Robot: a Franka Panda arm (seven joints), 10 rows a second.
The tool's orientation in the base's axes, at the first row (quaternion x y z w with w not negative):
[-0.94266 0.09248 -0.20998 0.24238]
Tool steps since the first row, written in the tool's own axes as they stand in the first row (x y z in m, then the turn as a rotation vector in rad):
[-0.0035 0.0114 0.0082 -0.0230 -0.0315 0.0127]
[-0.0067 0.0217 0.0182 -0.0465 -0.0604 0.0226]
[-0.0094 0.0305 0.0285 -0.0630 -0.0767 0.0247]
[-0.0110 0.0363 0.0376 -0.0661 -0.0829 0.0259]
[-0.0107 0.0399 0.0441 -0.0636 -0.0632 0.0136]
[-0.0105 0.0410 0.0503 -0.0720 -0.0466 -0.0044]
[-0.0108 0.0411 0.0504 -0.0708 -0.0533 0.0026]
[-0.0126 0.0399 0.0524 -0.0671 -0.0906 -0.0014]
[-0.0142 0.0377 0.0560 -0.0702 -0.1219 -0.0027]
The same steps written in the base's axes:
[-0.0003 -0.0055 -0.0134 -0.0127 0.0389 -0.0025]
[0.0005 -0.0093 -0.0276 -0.0273 0.0746 -0.0043]
[0.0019 -0.0119 -0.0411 -0.0399 0.0941 -0.0037]
[0.0041 -0.0127 -0.0517 -0.0417 0.1008 -0.0027]
[0.0070 -0.0131 -0.0586 -0.0463 0.0779 -0.0018]
[0.0098 -0.0116 -0.0640 -0.0630 0.0584 0.0013]
[0.0096 -0.0115 -0.0642 -0.0583 0.0668 -0.0005]
[0.0089 -0.0091 -0.0658 -0.0541 0.0963 0.0225]
[0.0092 -0.0053 -0.0682 -0.0552 0.1237 0.0379]

